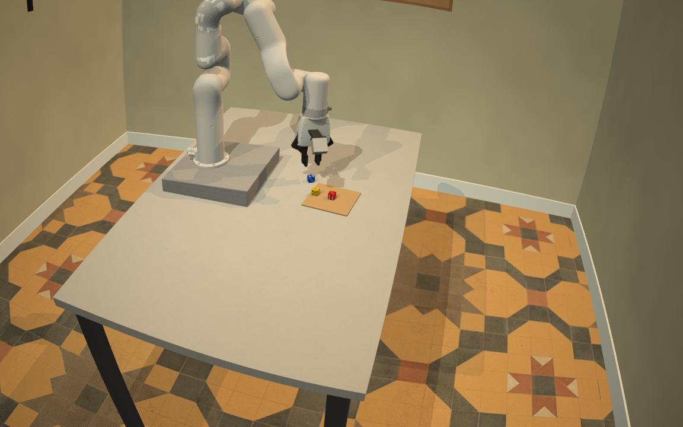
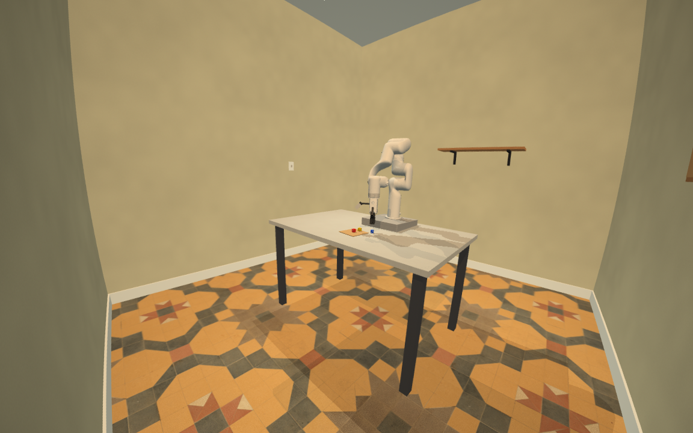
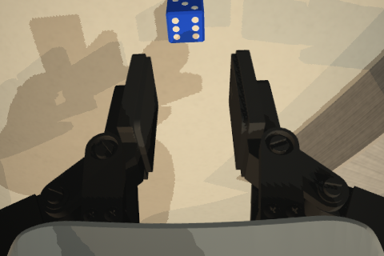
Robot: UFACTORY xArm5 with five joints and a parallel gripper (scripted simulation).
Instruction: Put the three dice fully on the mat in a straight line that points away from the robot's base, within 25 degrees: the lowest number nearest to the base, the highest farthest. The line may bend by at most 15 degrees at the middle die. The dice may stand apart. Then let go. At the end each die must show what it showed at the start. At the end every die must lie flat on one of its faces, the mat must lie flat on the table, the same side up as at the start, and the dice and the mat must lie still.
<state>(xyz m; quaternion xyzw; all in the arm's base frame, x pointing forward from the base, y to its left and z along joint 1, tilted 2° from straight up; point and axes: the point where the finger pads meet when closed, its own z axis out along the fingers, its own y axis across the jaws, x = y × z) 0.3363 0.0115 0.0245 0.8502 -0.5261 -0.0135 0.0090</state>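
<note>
Now: hand 7 cm above the blue die. Round my hand: red die 8 cm ahead, 9 cm to the right, 7 cm below; yellow die 3 cm ahead, 8 cm to the right, 7 cm below; mat 8 cm ahead, 9 cm to the right, 8 cm below.
</note>
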